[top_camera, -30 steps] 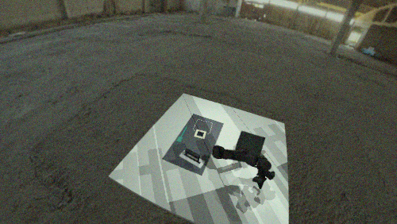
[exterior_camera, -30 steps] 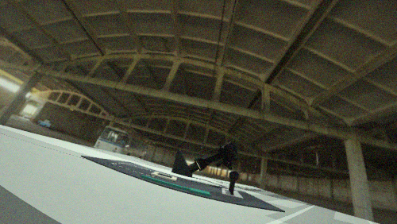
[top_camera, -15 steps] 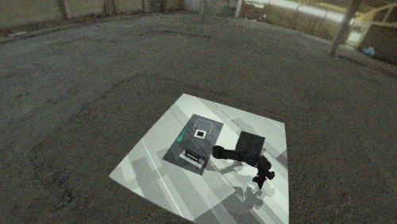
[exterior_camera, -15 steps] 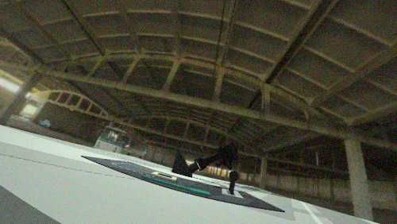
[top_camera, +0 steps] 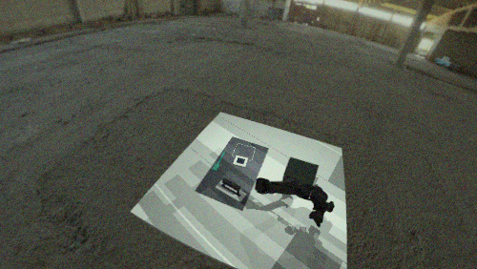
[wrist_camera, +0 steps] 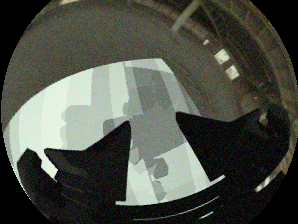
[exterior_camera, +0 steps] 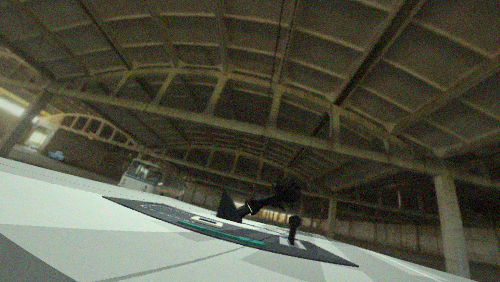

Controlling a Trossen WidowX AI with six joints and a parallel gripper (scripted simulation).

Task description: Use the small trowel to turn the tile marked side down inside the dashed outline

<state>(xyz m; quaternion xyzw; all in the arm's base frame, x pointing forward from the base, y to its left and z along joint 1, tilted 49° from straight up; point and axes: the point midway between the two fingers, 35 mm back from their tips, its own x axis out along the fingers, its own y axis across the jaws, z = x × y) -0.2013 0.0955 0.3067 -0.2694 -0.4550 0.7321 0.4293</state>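
My gripper tip is 550 mm short of the small trowel, 100 mm above it and 90 mm to the left of it. From my gripper tip the other things lie so: light tile 620 mm ahead, 370 mm to the right, 130 mm below; then dark mat 620 mm ahead, 300 mm to the right, 150 mm below; then teal strip 760 mm ahead, 280 mm to the right, 130 mm below.
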